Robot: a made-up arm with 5 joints. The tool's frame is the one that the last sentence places. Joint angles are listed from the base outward.
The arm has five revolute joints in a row. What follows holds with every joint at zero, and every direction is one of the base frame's.
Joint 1 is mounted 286 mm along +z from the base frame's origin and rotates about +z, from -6.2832 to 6.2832 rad.
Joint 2 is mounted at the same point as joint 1 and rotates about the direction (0, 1, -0.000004), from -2.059 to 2.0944 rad.
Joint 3 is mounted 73 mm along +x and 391 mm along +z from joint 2 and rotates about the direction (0, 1, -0.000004), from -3.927 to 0.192 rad.
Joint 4 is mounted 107 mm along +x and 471 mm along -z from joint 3 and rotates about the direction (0, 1, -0.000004), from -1.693 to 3.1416 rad.
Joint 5 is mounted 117 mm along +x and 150 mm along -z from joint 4 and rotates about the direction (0, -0.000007, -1), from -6.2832 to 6.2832 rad.
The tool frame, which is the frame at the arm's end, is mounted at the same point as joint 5; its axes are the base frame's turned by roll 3.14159, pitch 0 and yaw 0 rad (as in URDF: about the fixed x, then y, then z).
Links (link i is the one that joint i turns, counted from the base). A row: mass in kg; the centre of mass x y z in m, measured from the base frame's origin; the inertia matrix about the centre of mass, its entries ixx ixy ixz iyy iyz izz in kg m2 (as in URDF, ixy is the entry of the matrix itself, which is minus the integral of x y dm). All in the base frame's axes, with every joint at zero. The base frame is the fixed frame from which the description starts. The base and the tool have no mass.
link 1: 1.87; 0.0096 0.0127 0.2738; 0.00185 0 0 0.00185 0 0.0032
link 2: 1.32; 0.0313 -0.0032 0.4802; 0.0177 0 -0.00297 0.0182 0 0.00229
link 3: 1.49; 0.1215 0.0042 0.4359; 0.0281 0 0.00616 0.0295 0 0.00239
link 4: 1.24; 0.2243 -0.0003 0.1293; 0.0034 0 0.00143 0.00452 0 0.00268
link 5: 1.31; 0.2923 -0.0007 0.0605; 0.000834 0 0 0.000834 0 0.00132
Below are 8 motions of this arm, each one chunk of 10 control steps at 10 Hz.
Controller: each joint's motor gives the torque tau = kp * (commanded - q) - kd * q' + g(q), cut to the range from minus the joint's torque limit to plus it. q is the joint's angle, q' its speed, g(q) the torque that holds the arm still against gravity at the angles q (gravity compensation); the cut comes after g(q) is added. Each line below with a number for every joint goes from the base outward.
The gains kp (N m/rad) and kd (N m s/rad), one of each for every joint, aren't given. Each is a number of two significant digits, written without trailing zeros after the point. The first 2 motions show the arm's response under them.
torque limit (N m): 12 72 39 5.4 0.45
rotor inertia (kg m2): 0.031 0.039 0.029 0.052 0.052
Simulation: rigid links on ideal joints. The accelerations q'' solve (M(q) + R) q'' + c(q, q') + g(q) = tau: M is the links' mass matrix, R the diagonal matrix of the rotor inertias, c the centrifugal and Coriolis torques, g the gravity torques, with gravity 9.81 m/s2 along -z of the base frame. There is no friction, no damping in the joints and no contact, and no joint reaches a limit. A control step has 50 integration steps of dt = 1/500 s. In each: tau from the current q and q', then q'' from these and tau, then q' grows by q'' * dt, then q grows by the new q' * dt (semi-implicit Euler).
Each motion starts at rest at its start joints. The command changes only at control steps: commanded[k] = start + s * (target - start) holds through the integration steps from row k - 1 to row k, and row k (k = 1, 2, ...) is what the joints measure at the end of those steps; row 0 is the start. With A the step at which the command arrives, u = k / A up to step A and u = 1 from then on. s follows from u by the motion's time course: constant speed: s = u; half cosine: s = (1 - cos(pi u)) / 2; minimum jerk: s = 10 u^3 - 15 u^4 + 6 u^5; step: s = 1 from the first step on.
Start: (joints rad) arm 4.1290 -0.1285 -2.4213 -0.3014 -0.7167
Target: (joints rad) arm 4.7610 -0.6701 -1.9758 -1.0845 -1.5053
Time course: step
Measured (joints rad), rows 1 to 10:
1: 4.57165 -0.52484 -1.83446 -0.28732 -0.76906
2: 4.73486 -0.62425 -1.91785 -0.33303 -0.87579
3: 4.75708 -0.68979 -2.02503 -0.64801 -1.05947
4: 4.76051 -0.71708 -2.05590 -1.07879 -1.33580
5: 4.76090 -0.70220 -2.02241 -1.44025 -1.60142
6: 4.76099 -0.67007 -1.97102 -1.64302 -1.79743
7: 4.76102 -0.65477 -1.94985 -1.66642 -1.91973
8: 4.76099 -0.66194 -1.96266 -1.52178 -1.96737
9: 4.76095 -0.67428 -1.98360 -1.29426 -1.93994
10: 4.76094 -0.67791 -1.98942 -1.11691 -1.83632
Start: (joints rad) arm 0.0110 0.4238 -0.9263 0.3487 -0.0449
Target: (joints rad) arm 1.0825 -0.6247 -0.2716 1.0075 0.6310
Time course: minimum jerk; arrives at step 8
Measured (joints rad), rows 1 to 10:
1: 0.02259 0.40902 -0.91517 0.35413 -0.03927
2: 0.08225 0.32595 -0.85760 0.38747 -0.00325
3: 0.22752 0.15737 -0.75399 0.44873 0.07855
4: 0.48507 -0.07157 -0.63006 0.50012 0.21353
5: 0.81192 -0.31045 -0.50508 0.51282 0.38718
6: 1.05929 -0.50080 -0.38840 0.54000 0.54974
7: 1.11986 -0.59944 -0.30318 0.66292 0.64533
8: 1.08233 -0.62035 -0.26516 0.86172 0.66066
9: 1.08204 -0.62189 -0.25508 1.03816 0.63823
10: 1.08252 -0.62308 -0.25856 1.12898 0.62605
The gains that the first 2 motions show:
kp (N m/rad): 310 560 200 5.9 10
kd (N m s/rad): 17 30 9.3 0.79 0.74
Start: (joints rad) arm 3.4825 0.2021 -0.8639 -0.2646 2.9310
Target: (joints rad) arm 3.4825 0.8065 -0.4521 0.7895 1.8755
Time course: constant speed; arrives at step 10
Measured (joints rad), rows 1 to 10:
1: 3.48241 0.24729 -0.85123 -0.32825 2.88889
2: 3.48235 0.30978 -0.80256 -0.33675 2.78049
3: 3.48245 0.37605 -0.74914 -0.21862 2.64720
4: 3.48254 0.44059 -0.70123 -0.02639 2.52824
5: 3.48251 0.50299 -0.65431 0.16342 2.42458
6: 3.48250 0.56377 -0.60903 0.31991 2.32393
7: 3.48252 0.62339 -0.56753 0.44170 2.22016
8: 3.48252 0.68260 -0.52862 0.53641 2.11417
9: 3.48252 0.74204 -0.48996 0.61685 2.00815
10: 3.48253 0.80188 -0.45018 0.69652 1.90279

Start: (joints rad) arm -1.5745 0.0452 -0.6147 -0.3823 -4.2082
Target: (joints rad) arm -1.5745 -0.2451 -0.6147 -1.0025 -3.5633
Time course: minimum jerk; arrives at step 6
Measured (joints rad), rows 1 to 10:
1: -1.57449 0.03672 -0.61231 -0.37847 -4.19575
2: -1.57446 -0.00677 -0.60362 -0.37060 -4.14239
3: -1.57443 -0.08523 -0.60016 -0.40495 -4.02329
4: -1.57443 -0.17074 -0.61046 -0.53924 -3.83325
5: -1.57451 -0.23084 -0.63014 -0.77022 -3.61702
6: -1.57459 -0.25234 -0.64147 -1.01772 -3.47739
7: -1.57455 -0.25302 -0.62988 -1.17116 -3.42482
8: -1.57453 -0.24822 -0.61493 -1.19332 -3.45969
9: -1.57449 -0.24552 -0.61230 -1.12907 -3.54636
10: -1.57445 -0.24478 -0.61475 -1.04777 -3.58240

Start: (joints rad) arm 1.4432 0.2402 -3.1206 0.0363 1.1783
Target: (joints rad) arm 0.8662 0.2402 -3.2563 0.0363 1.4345
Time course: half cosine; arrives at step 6
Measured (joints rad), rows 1 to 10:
1: 1.40981 0.24139 -3.12685 0.04262 1.18791
2: 1.31559 0.24363 -3.14647 0.06102 1.22275
3: 1.17994 0.24462 -3.17790 0.08309 1.28265
4: 1.03671 0.24328 -3.21406 0.09220 1.35240
5: 0.92445 0.23989 -3.24542 0.07649 1.41013
6: 0.87449 0.23595 -3.26267 0.03676 1.43948
7: 0.86736 0.23463 -3.26593 -0.00629 1.44249
8: 0.86638 0.23653 -3.26280 -0.02575 1.43672
9: 0.86623 0.23906 -3.25837 -0.01510 1.43363
10: 0.86620 0.24076 -3.25526 0.01225 1.43365

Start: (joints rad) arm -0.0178 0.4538 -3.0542 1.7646 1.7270
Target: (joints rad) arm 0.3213 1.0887 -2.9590 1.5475 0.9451
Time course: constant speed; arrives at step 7
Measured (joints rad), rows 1 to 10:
1: 0.01861 0.50904 -3.07695 1.70721 1.68105
2: 0.07183 0.60373 -3.05194 1.59346 1.56516
3: 0.12063 0.71330 -3.00788 1.51364 1.42607
4: 0.16809 0.81645 -2.97591 1.51837 1.30156
5: 0.21718 0.90846 -2.96140 1.56713 1.19156
6: 0.26740 0.99462 -2.95534 1.59674 1.08461
7: 0.31716 1.08093 -2.94851 1.58068 0.97449
8: 0.34571 1.11494 -2.91419 1.59798 0.92223
9: 0.34259 1.11212 -2.92318 1.66080 0.93017
10: 0.32453 1.09390 -2.95242 1.67660 0.94520

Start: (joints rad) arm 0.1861 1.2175 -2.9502 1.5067 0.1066
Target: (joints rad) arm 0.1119 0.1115 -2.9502 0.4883 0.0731
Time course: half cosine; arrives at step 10
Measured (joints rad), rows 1 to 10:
1: 0.18536 1.20075 -2.93996 1.51739 0.10618
2: 0.18195 1.14170 -2.92222 1.54542 0.10454
3: 0.17423 1.03239 -2.91585 1.54898 0.10127
4: 0.16223 0.87949 -2.92453 1.46470 0.09664
5: 0.14780 0.70101 -2.94062 1.26899 0.09118
6: 0.13431 0.51801 -2.95839 0.99936 0.08549
7: 0.12518 0.34791 -2.97832 0.72171 0.08029
8: 0.11902 0.20779 -2.99851 0.47288 0.07627
9: 0.11436 0.11394 -3.01263 0.26254 0.07358
10: 0.11229 0.07690 -3.01630 0.10780 0.07238

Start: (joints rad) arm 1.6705 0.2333 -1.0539 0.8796 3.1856
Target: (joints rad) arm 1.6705 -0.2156 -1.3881 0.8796 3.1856
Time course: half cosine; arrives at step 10
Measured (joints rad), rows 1 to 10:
1: 1.67050 0.22529 -1.05690 0.89152 3.18560
2: 1.67050 0.19816 -1.07321 0.92748 3.18559
3: 1.67050 0.15061 -1.10965 0.96756 3.18557
4: 1.67050 0.08791 -1.16150 0.97916 3.18557
5: 1.67049 0.01721 -1.22046 0.95246 3.18561
6: 1.67049 -0.05456 -1.27944 0.90056 3.18565
7: 1.67050 -0.12075 -1.33274 0.84222 3.18569
8: 1.67051 -0.17482 -1.37520 0.78988 3.18570
9: 1.67051 -0.21095 -1.40244 0.74878 3.18570
10: 1.67052 -0.22511 -1.41172 0.72067 3.18569

